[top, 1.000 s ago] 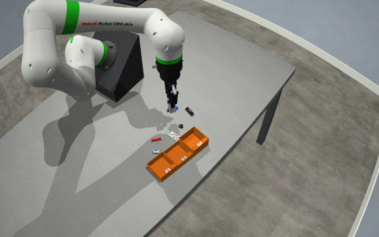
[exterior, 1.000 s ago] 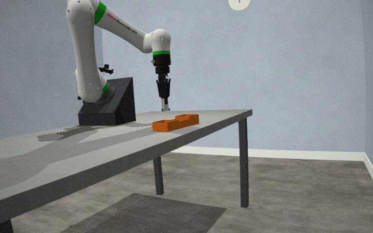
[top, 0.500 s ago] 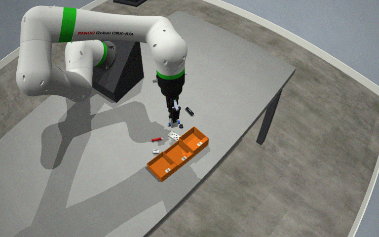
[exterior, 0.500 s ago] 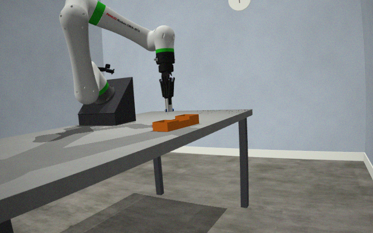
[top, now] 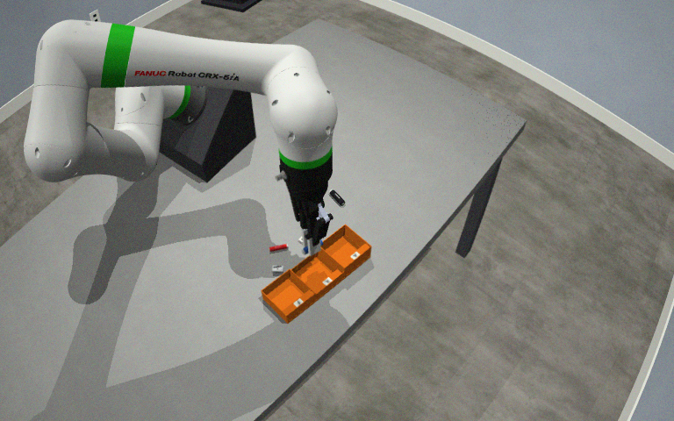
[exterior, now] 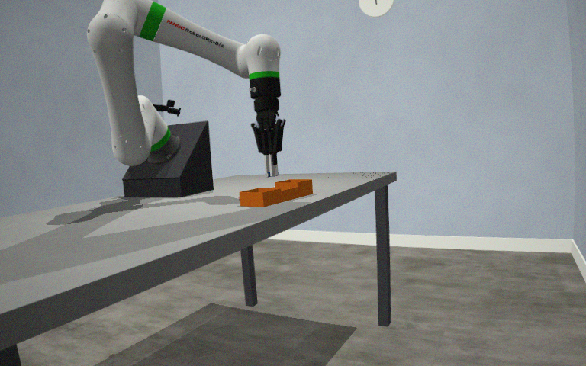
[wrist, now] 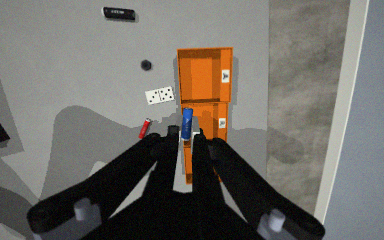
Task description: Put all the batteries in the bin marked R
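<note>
Right now the orange bin is 8 cm below my hand, 3 cm ahead of it and 2 cm to the right of it. Round my hand: blue battery 3 cm below; white domino 10 cm below, 5 cm to the left, 4 cm behind; red battery 10 cm below, 9 cm behind.
</note>
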